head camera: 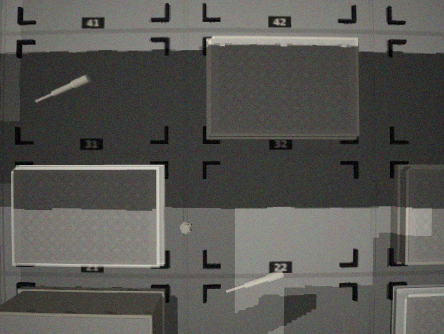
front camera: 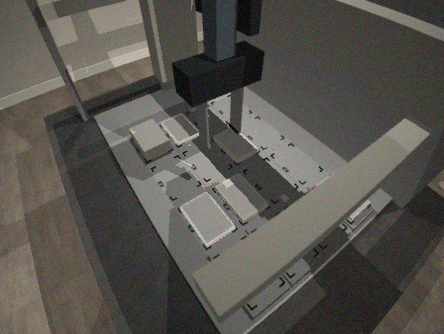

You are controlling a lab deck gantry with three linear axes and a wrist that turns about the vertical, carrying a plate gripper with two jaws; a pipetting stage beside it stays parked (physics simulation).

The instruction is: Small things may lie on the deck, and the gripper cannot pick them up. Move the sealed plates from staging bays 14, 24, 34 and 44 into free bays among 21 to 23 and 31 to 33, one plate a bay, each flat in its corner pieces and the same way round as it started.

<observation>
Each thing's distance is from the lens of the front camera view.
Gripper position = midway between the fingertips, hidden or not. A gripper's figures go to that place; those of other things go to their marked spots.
my gripper (front camera: 220,136): 0.58 m
tall block (front camera: 152,142): 0.76 m
</observation>
